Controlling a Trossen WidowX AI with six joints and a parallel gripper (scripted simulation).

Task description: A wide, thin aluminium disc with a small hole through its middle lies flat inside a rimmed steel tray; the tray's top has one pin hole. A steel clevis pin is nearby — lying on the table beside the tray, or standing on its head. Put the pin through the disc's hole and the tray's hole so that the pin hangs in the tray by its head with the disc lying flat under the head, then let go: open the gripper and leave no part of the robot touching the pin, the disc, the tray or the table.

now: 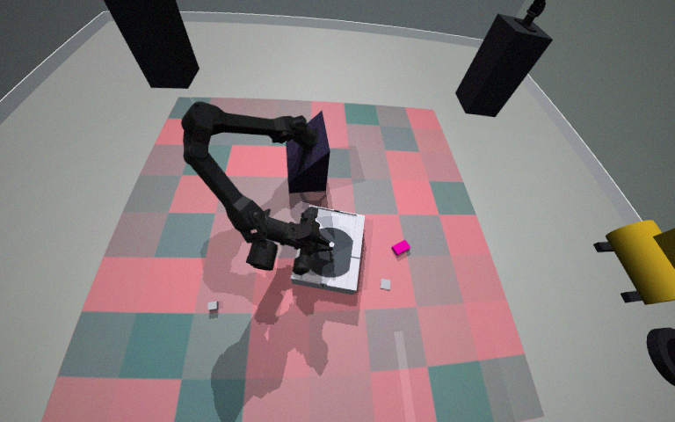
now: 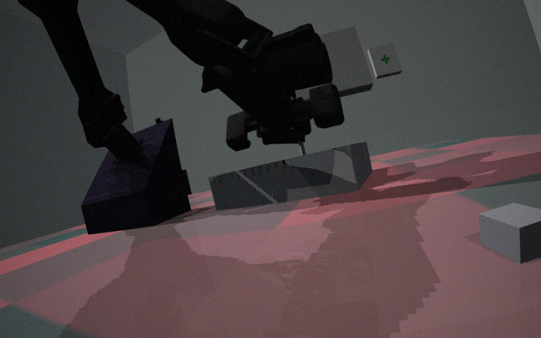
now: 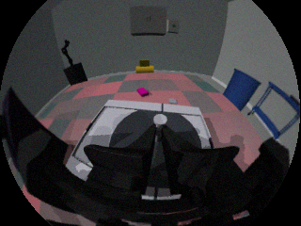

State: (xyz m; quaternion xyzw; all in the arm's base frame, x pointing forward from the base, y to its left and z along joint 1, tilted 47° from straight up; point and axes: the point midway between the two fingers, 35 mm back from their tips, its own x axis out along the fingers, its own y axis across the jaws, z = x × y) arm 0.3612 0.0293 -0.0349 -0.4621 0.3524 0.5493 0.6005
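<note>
My gripper tip is now 10 mm above the steel clevis pin. Also, from my gripper tip: dark aluminium disc: 30 mm below; grey cube: 330 mm to the right, 150 mm ahead, 80 mm below; steel tray: 40 mm below, 20 mm behind.
</note>
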